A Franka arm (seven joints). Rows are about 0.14 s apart.
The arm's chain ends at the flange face. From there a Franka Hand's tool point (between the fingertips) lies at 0.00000 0.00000 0.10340 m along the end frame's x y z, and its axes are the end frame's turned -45 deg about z.
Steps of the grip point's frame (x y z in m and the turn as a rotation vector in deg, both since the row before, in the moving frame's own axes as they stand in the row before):
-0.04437 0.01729 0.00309 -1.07 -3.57 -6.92
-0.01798 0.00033 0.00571 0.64 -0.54 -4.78
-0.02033 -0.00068 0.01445 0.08 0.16 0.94
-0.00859 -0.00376 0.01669 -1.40 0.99 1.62
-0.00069 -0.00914 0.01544 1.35 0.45 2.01
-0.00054 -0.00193 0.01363 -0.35 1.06 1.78
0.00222 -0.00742 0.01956 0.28 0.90 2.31
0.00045 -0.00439 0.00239 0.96 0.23 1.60
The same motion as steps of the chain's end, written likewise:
-0.01633 0.03751 0.00331 -3.28 -1.77 -6.92
-0.01097 0.01301 0.00572 0.07 -0.83 -4.78
-0.01496 0.01420 0.01445 0.17 0.06 0.94
-0.01177 0.00285 0.01674 -0.29 1.69 1.62
-0.00584 -0.00366 0.01547 1.27 -0.64 2.01
-0.00356 -0.00011 0.01365 0.50 1.00 1.78
-0.00450 -0.00533 0.01957 0.83 0.44 2.31
-0.00188 -0.00189 0.00241 0.84 -0.52 1.60

